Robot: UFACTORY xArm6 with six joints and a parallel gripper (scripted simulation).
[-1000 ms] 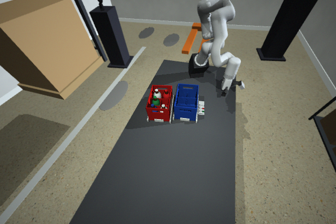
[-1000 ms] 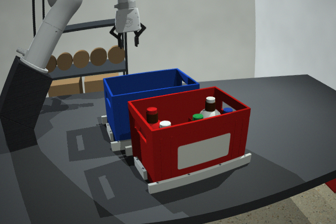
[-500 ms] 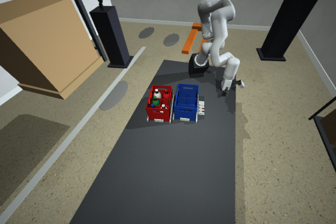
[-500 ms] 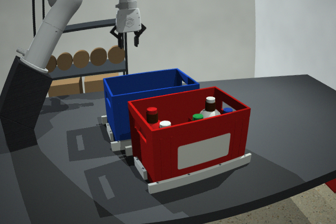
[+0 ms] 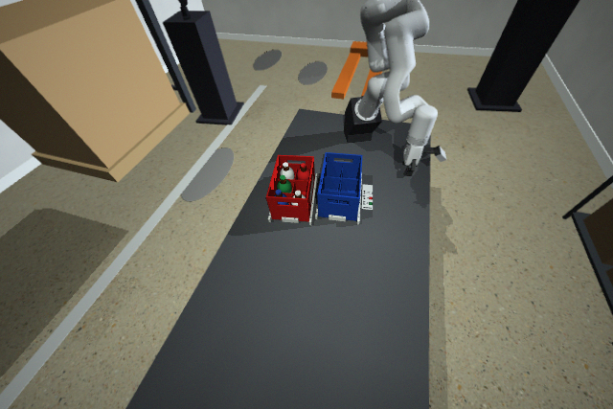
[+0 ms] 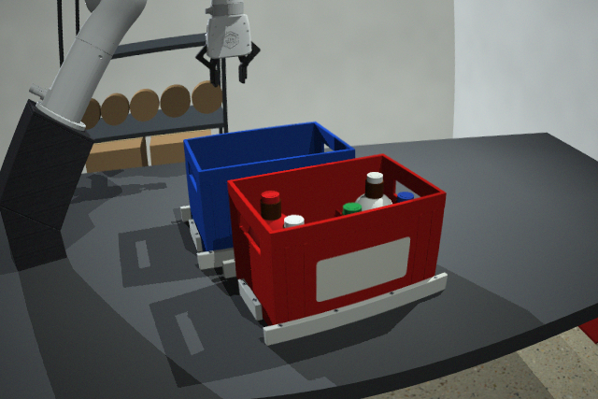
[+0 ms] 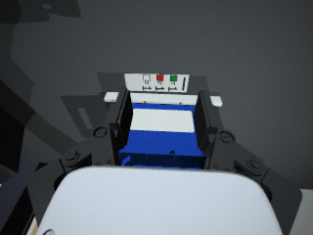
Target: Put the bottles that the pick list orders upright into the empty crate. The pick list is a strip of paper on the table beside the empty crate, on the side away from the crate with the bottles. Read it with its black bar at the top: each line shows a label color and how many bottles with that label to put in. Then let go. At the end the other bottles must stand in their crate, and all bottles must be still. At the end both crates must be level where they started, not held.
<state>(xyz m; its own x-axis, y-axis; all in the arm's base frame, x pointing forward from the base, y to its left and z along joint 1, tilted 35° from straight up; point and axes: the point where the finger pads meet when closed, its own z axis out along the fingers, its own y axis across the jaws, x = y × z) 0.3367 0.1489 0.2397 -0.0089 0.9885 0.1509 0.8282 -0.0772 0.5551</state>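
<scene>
My hand is 550 mm to the left of the green-capped bottle, 160 mm above it and 40 mm short of it. Round my hand: red-capped bottle 470 mm to the right, 160 mm below, 50 mm behind; blue crate 280 mm to the right, 170 mm below; pick list 250 mm below, 140 mm to the right, 20 mm behind.
</scene>
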